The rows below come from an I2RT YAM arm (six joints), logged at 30 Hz.
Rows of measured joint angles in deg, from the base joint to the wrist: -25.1 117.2 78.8 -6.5 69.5 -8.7; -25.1 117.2 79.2 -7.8 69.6 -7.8; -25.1 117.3 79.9 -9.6 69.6 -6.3; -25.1 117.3 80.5 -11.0 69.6 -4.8; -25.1 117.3 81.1 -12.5 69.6 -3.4; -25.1 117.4 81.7 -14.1 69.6 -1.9; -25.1 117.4 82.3 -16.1 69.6 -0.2; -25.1 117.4 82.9 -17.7 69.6 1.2; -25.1 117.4 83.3 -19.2 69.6 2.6
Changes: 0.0 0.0 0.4 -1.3 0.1 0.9; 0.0 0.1 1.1 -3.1 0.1 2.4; 0.0 0.1 1.7 -4.5 0.1 3.9; 0.0 0.1 2.3 -6.0 0.1 5.3; 0.0 0.2 2.9 -7.6 0.1 6.8; 0.0 0.2 3.5 -9.6 0.1 8.5; 0.0 0.2 4.1 -11.2 0.1 9.9; 0.0 0.2 4.5 -12.7 0.1 11.3
